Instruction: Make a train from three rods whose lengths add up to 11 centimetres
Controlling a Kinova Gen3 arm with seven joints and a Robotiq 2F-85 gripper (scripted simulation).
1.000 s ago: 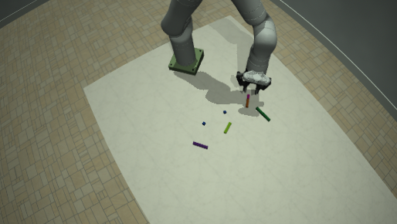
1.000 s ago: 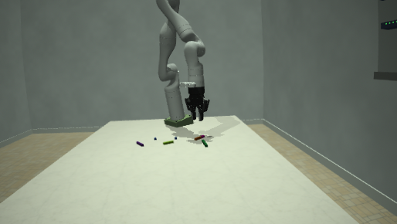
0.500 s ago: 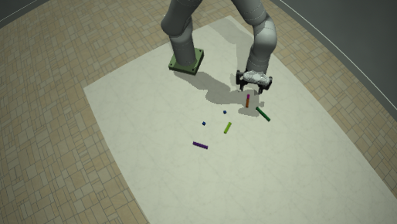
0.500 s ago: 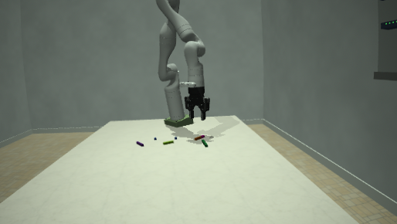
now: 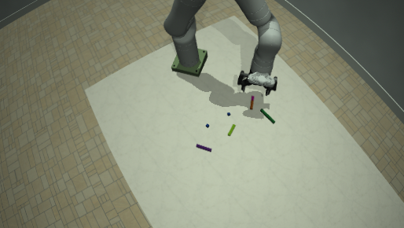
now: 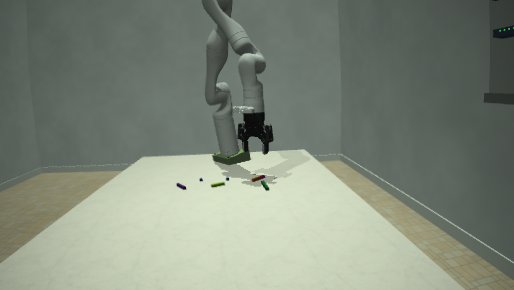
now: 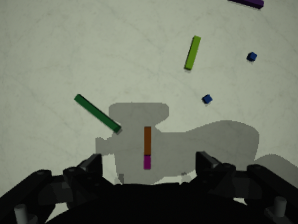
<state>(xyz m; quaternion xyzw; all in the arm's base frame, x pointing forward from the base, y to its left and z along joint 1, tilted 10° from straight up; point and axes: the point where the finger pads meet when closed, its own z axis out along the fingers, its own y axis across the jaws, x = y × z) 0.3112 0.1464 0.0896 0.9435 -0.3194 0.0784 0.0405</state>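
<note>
Right now my hand is 60 mm short of the lime rod, 130 mm to the left of it and 100 mm above it. Round my hand: green rod 80 mm ahead, 30 mm to the left, 100 mm below; then orange rod 100 mm below; then magenta rod 20 mm behind, 20 mm to the left, 100 mm below.
</note>
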